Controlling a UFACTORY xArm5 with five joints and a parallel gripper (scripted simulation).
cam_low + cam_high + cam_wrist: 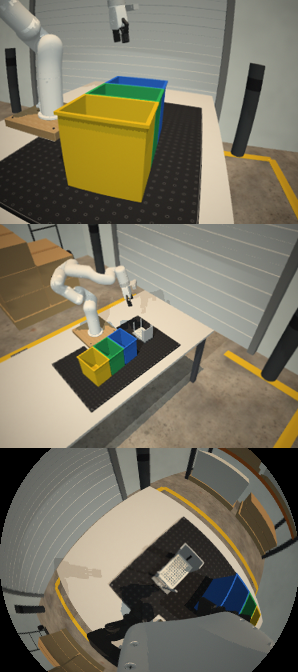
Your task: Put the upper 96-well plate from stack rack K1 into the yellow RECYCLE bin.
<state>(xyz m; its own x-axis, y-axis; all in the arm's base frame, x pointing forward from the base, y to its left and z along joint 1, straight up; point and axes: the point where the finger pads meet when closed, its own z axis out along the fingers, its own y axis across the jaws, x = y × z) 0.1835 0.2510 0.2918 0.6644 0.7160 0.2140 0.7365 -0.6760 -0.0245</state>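
The 96-well plate is 27 cm below my hand, 11 cm ahead of it and 2 cm to the left of it. Also, from my hand: yellow bin: 47 cm to the right, 22 cm below, 19 cm ahead; then green bin: 34 cm to the right, 22 cm below, 18 cm ahead; then blue bin: 22 cm below, 21 cm to the right, 16 cm ahead.
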